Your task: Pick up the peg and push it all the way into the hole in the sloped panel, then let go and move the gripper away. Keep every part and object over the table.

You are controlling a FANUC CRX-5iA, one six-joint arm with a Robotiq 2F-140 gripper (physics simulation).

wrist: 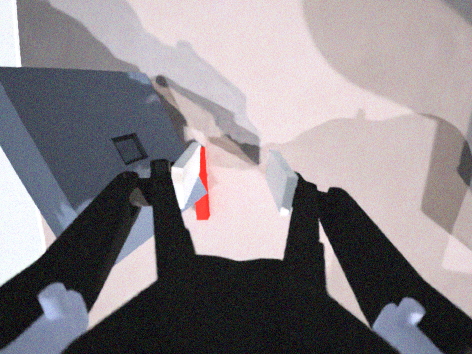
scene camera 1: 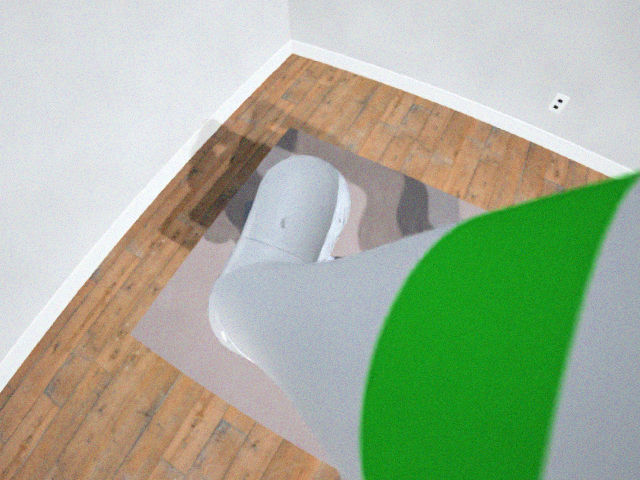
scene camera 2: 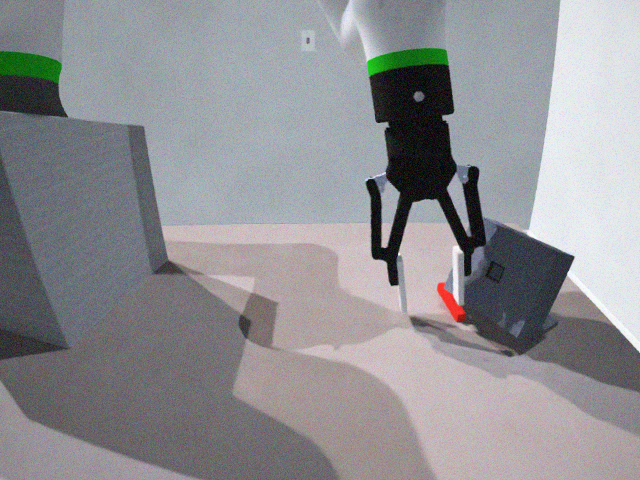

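Pixels of known places: gripper, between the fingertips: (wrist: 234, 160) (scene camera 2: 431, 304); arm's base, origin of its link: (scene camera 2: 16, 125).
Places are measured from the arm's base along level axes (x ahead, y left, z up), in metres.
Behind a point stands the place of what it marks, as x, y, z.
The red peg (scene camera 2: 448, 299) {0.613, 0.032, -0.264} (wrist: 202, 210) {0.610, 0.063, -0.263} lies on the table beside the near lower edge of the sloped panel, outside the hole. The blue-grey sloped panel (scene camera 2: 522, 294) {0.685, -0.043, -0.205} (wrist: 65, 105) {0.691, -0.028, -0.172} has a square hole (scene camera 2: 495, 271) {0.665, 0.010, -0.205} (wrist: 129, 148) {0.668, -0.001, -0.210} in its face. My gripper (scene camera 2: 432, 305) {0.584, 0.000, -0.252} (wrist: 234, 160) {0.584, 0.000, -0.252} is open and empty, pointing down above the table. In the wrist view the left finger's pad partly covers the peg, which lies close to that pad's inner side; the right pad is well apart from it. In scene camera 1 the arm hides the peg and the gripper.
The table top (scene camera 1: 175, 310) {0.765, 0.251, -0.275} (scene camera 2: 330, 413) {0.473, -0.169, -0.275} carries large shadows. A grey pedestal (scene camera 2: 98, 206) {0.132, -0.009, -0.122} bears the robot's base at the left in scene camera 2. A white wall (scene camera 2: 599, 155) rises behind the panel. Wooden floor (scene camera 1: 93, 372) surrounds the table in scene camera 1.
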